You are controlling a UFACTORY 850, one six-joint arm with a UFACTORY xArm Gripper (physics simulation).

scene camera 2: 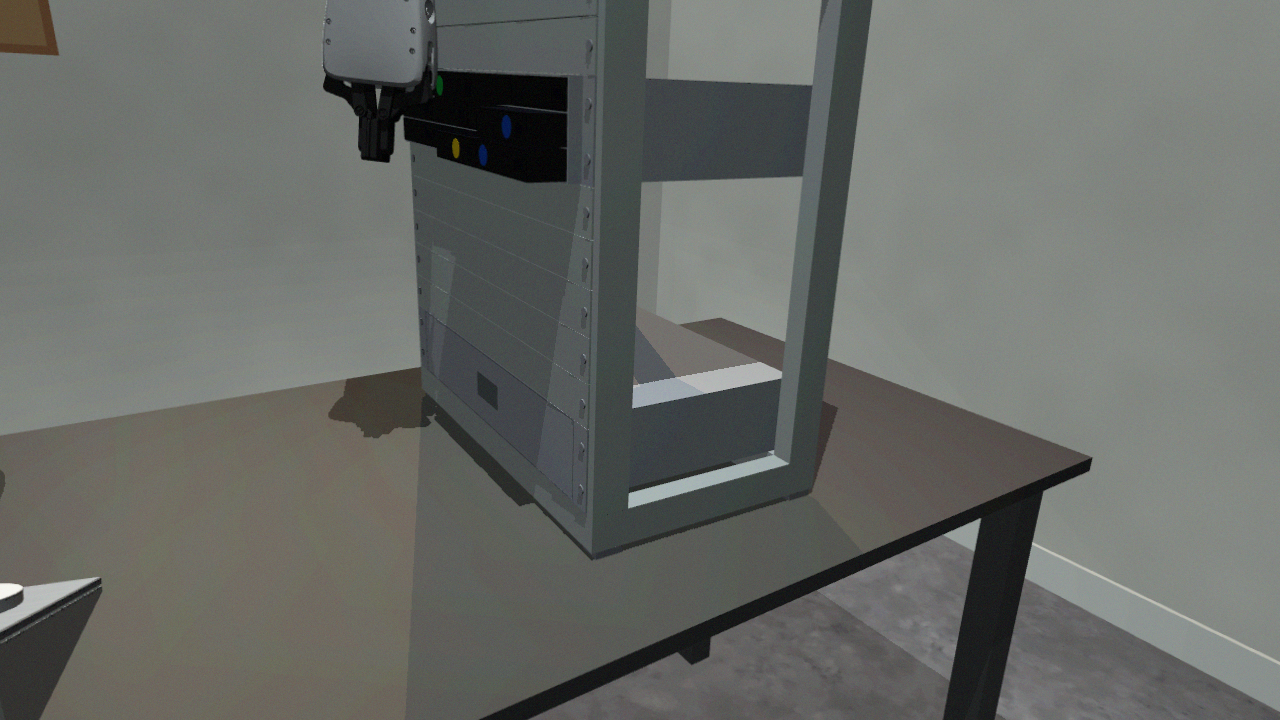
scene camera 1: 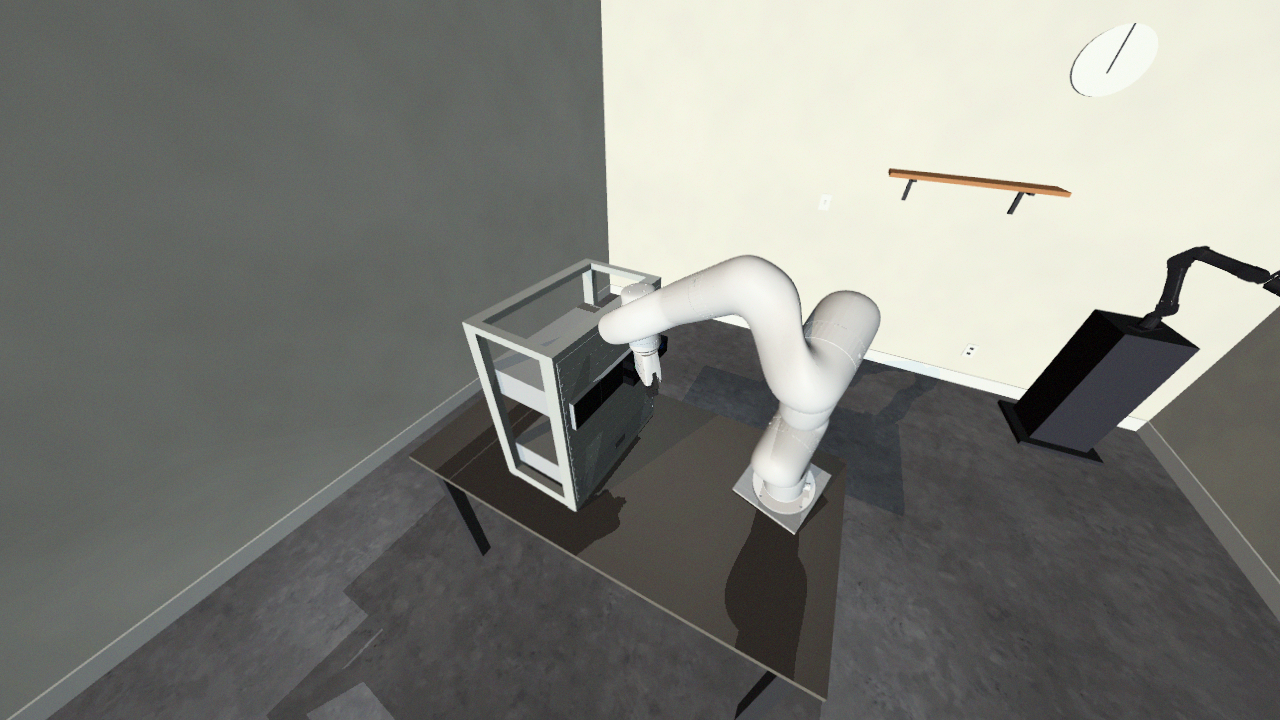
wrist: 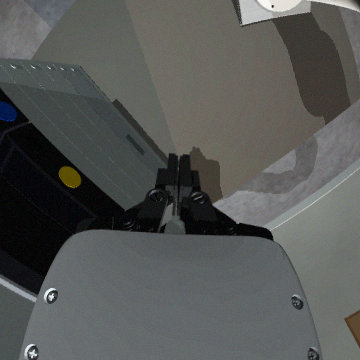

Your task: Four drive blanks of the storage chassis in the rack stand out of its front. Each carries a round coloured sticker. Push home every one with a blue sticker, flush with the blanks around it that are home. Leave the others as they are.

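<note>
The storage chassis is a black band in the rack (scene camera 1: 565, 429) (scene camera 2: 617, 295). In the scene camera 2 view its front carries a green sticker (scene camera 2: 439, 85) at the upper left, partly behind the gripper housing, a blue sticker (scene camera 2: 506, 126) at mid-height, and a yellow sticker (scene camera 2: 455, 148) beside a second blue sticker (scene camera 2: 483, 154) low down. The wrist view shows a yellow sticker (wrist: 70, 177) and a blue sticker (wrist: 7, 112) at the left edge. My gripper (scene camera 1: 656, 383) (scene camera 2: 375, 159) (wrist: 177, 168) is shut and empty, pointing down in front of the chassis's far end, apart from the stickers.
The rack stands on a brown table (scene camera 1: 698, 501) (scene camera 2: 268, 537). The arm's base plate (scene camera 1: 793, 528) (wrist: 245, 17) is on the table in front of the rack. Grey panels fill the rack front above and below the chassis. A black pedestal (scene camera 1: 1100, 385) with a dark arm stands far right.
</note>
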